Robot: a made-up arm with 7 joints. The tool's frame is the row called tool.
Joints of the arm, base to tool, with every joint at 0 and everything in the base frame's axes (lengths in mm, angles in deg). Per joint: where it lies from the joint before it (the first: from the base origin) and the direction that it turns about. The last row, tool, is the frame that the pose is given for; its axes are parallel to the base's.
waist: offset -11.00 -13.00 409.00 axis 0 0 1
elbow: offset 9.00 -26.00 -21.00 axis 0 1 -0.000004
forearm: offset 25.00 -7.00 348.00 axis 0 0 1
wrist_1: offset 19.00 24.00 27.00 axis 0 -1 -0.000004
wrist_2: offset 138.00 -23.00 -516.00 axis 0 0.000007 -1
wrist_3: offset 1.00 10.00 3.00 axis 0 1 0.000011
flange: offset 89.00 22.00 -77.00 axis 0 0.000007 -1
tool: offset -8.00 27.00 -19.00
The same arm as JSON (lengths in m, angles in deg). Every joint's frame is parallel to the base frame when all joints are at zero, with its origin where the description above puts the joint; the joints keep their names.
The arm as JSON. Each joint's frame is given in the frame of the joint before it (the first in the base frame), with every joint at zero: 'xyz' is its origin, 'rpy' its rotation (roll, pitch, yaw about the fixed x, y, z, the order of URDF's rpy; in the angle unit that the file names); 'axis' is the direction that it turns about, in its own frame. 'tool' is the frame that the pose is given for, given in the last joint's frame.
{"units": {"length": "m", "angle": "deg"}, "joints": [
  {"name": "waist", "type": "revolute", "origin": {"xyz": [-0.011, -0.013, 0.409], "rpy": [0.0, 0.0, 0.0]}, "axis": "+z"},
  {"name": "elbow", "type": "revolute", "origin": {"xyz": [0.009, -0.026, -0.021], "rpy": [0.0, 0.0, 0.0]}, "axis": "+y"},
  {"name": "forearm", "type": "revolute", "origin": {"xyz": [0.025, -0.007, 0.348], "rpy": [0.0, 0.0, 0.0]}, "axis": "+z"},
  {"name": "wrist_1", "type": "revolute", "origin": {"xyz": [0.019, 0.024, 0.027], "rpy": [0.0, 0.0, 0.0]}, "axis": "-y"},
  {"name": "wrist_2", "type": "revolute", "origin": {"xyz": [0.138, -0.023, -0.516], "rpy": [0.0, 0.0, 0.0]}, "axis": "-z"},
  {"name": "wrist_3", "type": "revolute", "origin": {"xyz": [0.001, 0.01, 0.003], "rpy": [0.0, 0.0, 0.0]}, "axis": "+y"},
  {"name": "flange", "type": "revolute", "origin": {"xyz": [0.089, 0.022, -0.077], "rpy": [0.0, 0.0, 0.0]}, "axis": "-z"}
], "tool": {"origin": {"xyz": [-0.008, 0.027, -0.019], "rpy": [0.0, 0.0, 0.0]}}}

